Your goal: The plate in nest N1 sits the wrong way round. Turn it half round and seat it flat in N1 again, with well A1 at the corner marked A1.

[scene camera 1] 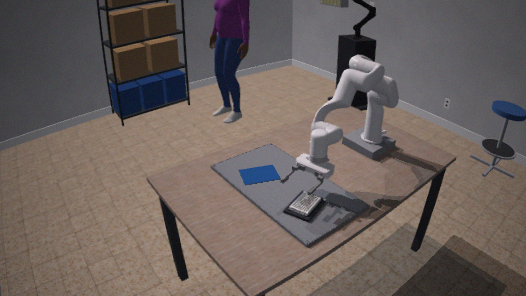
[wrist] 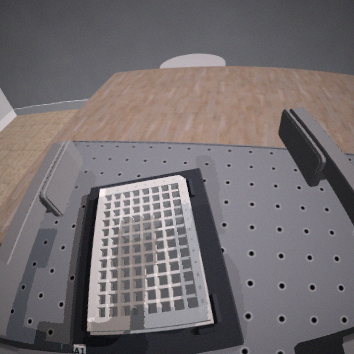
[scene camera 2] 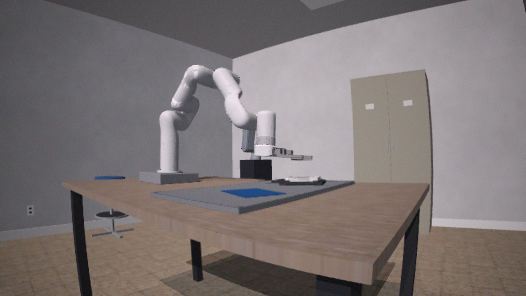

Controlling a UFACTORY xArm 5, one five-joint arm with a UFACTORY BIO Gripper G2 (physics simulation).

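The white well plate (scene camera 1: 305, 204) (scene camera 2: 304, 178) (wrist: 145, 250) sits in the black nest (scene camera 1: 300, 216) (scene camera 2: 301, 183) (wrist: 215, 260). In the wrist view the plate's long side runs up the picture, and a cut corner shows at its top right. The nest's A1 label (wrist: 79, 349) is at the bottom left, by the plate's lower left corner. No A1 mark on the plate can be read. My gripper (scene camera 1: 297, 185) (scene camera 2: 302, 157) (wrist: 181, 164) is open and empty, above the board and higher than the plate. In the wrist view the plate lies nearer the left finger.
The nest stands on a grey perforated board (scene camera 1: 270, 200) (scene camera 2: 200, 195) (wrist: 280, 220) on the wooden table (scene camera 1: 200, 210). A flat blue rectangle (scene camera 1: 260, 174) (scene camera 2: 252, 192) lies on the board. A person (scene camera 1: 232, 15) stands behind the table, and a second arm's black pedestal (scene camera 1: 356, 60) stands farther back.
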